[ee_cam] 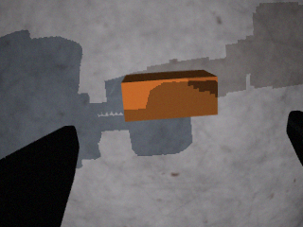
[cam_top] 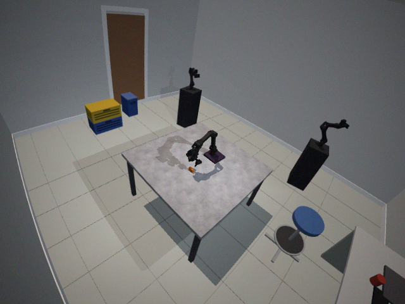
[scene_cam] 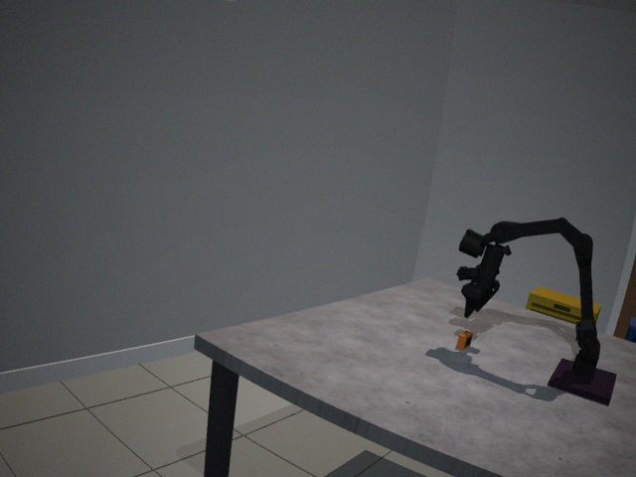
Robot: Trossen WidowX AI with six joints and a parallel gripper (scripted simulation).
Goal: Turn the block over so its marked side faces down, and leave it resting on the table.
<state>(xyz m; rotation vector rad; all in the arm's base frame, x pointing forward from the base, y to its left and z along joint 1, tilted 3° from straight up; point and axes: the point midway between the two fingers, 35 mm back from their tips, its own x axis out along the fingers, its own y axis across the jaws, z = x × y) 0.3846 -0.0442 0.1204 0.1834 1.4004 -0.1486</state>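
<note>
My gripper tip is 1 cm past the orange block and 8 cm above it.
</note>
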